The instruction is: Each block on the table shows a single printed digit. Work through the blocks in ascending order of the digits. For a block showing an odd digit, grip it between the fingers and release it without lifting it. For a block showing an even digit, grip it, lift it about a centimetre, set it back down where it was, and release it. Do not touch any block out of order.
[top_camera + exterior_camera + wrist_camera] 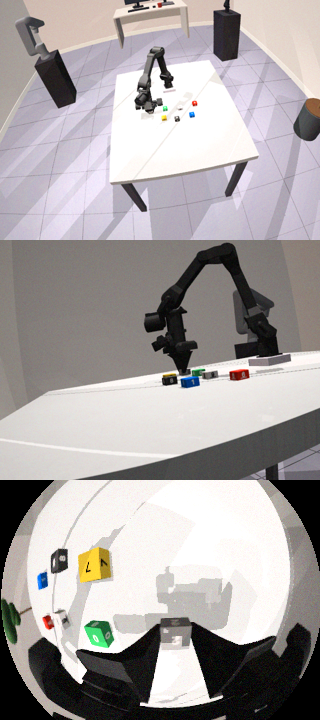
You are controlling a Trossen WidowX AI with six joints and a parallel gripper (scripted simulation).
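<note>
The grey block lies 1 cm behind my gripper tip. The rest, counted from my gripper tip: black block 13 cm ahead, 15 cm to the left; green block 11 cm to the left; yellow block 9 cm ahead, 7 cm to the left.
</note>
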